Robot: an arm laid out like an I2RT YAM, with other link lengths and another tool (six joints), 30 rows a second.
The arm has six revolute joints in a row. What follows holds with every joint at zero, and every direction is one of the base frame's. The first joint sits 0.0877 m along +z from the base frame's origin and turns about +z. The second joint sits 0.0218 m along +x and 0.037 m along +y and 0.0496 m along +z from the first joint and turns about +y. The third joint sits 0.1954 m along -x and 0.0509 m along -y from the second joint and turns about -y. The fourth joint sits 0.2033 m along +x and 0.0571 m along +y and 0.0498 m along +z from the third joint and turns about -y. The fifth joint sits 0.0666 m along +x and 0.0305 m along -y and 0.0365 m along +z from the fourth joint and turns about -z. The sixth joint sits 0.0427 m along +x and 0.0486 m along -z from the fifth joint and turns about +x. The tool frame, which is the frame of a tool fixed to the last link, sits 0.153 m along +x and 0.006 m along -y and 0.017 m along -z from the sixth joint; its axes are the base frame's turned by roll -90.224, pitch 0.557 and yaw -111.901 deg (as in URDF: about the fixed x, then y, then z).
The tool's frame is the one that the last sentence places.
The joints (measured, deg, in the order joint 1, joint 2, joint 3, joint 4, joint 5, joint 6), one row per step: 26.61 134.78 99.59 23.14 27.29 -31.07; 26.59 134.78 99.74 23.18 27.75 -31.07; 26.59 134.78 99.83 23.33 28.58 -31.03; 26.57 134.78 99.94 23.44 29.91 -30.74; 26.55 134.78 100.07 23.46 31.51 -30.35; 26.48 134.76 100.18 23.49 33.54 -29.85; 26.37 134.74 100.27 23.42 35.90 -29.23; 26.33 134.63 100.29 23.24 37.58 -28.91; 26.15 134.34 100.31 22.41 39.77 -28.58; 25.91 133.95 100.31 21.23 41.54 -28.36; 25.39 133.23 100.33 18.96 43.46 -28.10; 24.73 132.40 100.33 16.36 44.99 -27.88; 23.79 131.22 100.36 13.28 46.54 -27.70; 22.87 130.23 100.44 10.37 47.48 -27.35
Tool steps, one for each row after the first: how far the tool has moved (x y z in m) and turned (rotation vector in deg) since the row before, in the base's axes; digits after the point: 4 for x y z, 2 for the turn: 0.0003 -0.0016 0.0014 0.00 -0.21 -0.47; 0.0001 -0.0026 0.0015 0.00 -0.29 -0.82; -0.0001 -0.0045 0.0016 0.15 -0.33 -1.37; -0.0004 -0.0054 0.0015 0.17 -0.31 -1.65; -0.0007 -0.0073 0.0018 0.21 -0.37 -2.14; -0.0012 -0.0087 0.0014 0.22 -0.33 -2.52; -0.0014 -0.0059 0.0012 0.00 -0.16 -1.74; -0.0024 -0.0092 0.0008 -0.30 0.20 -2.38; -0.0025 -0.0086 0.0004 -0.47 0.49 -2.01; -0.0036 -0.0122 0.0002 -0.81 1.11 -2.43; -0.0038 -0.0124 0.0000 -0.90 1.36 -2.18; -0.0044 -0.0153 0.0022 -1.01 1.45 -2.46; -0.0039 -0.0130 0.0011 -0.69 1.43 -1.89
